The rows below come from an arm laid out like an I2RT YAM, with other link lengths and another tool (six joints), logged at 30 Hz.
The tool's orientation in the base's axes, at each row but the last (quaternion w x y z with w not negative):
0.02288, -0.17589, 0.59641, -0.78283
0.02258, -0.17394, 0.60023, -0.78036
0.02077, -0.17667, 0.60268, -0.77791
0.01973, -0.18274, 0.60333, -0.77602
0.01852, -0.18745, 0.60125, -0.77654
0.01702, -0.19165, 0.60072, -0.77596
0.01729, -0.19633, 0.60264, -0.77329
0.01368, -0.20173, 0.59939, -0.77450
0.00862, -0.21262, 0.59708, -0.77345
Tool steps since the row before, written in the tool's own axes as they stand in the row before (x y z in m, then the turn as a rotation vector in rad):
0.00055, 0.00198, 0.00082, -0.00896, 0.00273, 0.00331
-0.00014, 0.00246, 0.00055, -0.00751, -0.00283, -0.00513
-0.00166, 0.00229, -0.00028, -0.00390, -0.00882, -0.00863
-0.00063, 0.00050, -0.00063, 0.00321, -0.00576, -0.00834
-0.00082, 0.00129, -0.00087, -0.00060, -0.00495, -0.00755
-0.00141, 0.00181, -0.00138, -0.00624, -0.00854, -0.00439
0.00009, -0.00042, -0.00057, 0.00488, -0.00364, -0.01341
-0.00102, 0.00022, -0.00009, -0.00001, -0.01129, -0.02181
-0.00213, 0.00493, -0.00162, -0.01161, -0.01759, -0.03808
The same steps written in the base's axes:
-0.00061, -0.00146, -0.00154, 0.00892, -0.00165, -0.00404
-0.00013, -0.00116, -0.00224, 0.00601, 0.00739, -0.00028
0.00106, 0.00004, -0.00264, 0.00266, 0.01139, 0.00554
0.00030, 0.00061, -0.00076, -0.00446, 0.00851, 0.00456
0.00024, 0.00066, -0.00161, -0.00084, 0.00852, 0.00293
0.00050, 0.00114, -0.00237, 0.00612, 0.00804, 0.00539
-0.00018, 0.00062, 0.00031, -0.00809, 0.01212, 0.00216
0.00086, 0.00029, -0.00053, -0.00467, 0.02331, 0.00618
0.00020, 0.00065, -0.00557, 0.00187, 0.04318, 0.00513

